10 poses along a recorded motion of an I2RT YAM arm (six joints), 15 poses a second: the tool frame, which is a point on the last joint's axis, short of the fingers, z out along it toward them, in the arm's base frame.
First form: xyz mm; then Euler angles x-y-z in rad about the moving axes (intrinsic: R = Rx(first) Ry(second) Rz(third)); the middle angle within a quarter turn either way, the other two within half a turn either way.
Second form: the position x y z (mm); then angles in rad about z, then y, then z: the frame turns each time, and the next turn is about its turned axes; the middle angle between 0 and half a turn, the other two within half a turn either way. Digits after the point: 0 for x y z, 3 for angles.
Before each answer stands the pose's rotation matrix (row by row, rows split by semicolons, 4 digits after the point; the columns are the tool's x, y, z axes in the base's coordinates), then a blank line. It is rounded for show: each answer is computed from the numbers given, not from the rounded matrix.
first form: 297 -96 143 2.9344 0.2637 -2.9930
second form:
-0.9548 0.1429 0.2607; 0.0919 0.9758 -0.1986; -0.2827 -0.1657 -0.9448

297 -96 143 -0.651 2.808 -0.530
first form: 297 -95 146 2.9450 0.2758 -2.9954
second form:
-0.9519 0.1402 0.2723; 0.0902 0.9780 -0.1879; -0.2927 -0.1543 -0.9437

297 -95 146 -0.604 2.804 -0.485
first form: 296 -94 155 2.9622 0.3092 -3.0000
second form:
-0.9430 0.1344 0.3043; 0.0851 0.9818 -0.1700; -0.3216 -0.1344 -0.9373

296 -94 155 -0.509 2.786 -0.396
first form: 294 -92 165 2.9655 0.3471 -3.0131
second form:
-0.9326 0.1205 0.3402; 0.0671 0.9841 -0.1647; -0.3546 -0.1308 -0.9258

294 -92 165 -0.451 2.754 -0.353
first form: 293 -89 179 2.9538 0.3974 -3.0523
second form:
-0.9184 0.0822 0.3870; 0.0156 0.9849 -0.1721; -0.3954 -0.1520 -0.9059

293 -89 179 -0.419 2.704 -0.367
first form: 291 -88 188 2.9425 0.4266 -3.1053
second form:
-0.9098 0.0330 0.4138; -0.0462 0.9826 -0.1801; -0.4125 -0.1829 -0.8924

291 -88 188 -0.410 2.673 -0.417
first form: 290 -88 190 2.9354 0.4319 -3.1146
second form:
-0.9078 0.0245 0.4186; -0.0593 0.9808 -0.1859; -0.4151 -0.1936 -0.8889

290 -88 190 -0.418 2.666 -0.436
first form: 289 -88 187 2.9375 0.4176 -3.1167
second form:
-0.9138 0.0228 0.4056; -0.0578 0.9810 -0.1853; -0.4021 -0.1927 -0.8951

289 -88 187 -0.428 2.679 -0.447
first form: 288 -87 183 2.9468 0.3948 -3.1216
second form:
-0.9229 0.0185 0.3846; -0.0548 0.9824 -0.1787; -0.3811 -0.1860 -0.9056

288 -87 183 -0.435 2.704 -0.454
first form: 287 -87 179 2.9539 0.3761 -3.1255
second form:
-0.9300 0.0150 0.3673; -0.0527 0.9834 -0.1736; -0.3638 -0.1808 -0.9138

287 -87 179 -0.441 2.723 -0.461
